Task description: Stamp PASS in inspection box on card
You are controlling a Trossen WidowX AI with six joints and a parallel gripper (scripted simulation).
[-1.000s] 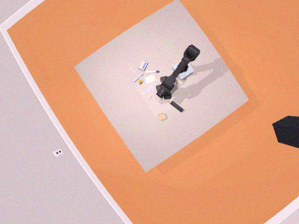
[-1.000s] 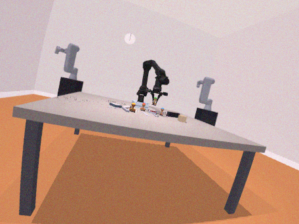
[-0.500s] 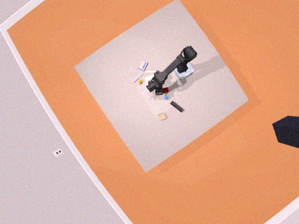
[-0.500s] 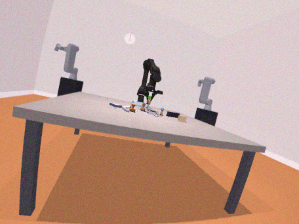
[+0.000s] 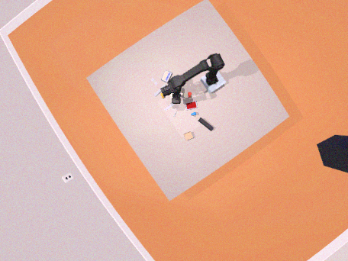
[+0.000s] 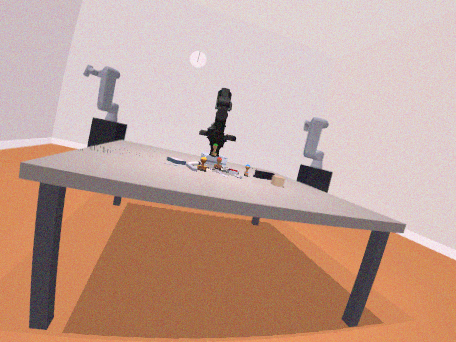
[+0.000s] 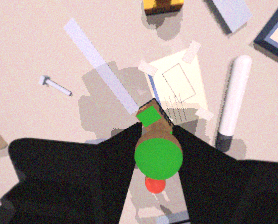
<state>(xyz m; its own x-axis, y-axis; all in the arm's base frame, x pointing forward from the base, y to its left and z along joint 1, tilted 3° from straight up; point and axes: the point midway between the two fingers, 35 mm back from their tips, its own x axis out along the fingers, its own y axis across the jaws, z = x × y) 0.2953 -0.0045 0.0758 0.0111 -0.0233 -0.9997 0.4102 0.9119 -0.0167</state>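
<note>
Right now my gripper tip is 3 cm to the left of the cream card and 10 cm above it. Round my gripper tip: red-topped stamp 10 cm behind, 4 cm to the left, 7 cm below; then green-topped PASS stamp right at my gripper tip; then dark marker 6 cm behind, 8 cm to the right, 8 cm below.
</note>
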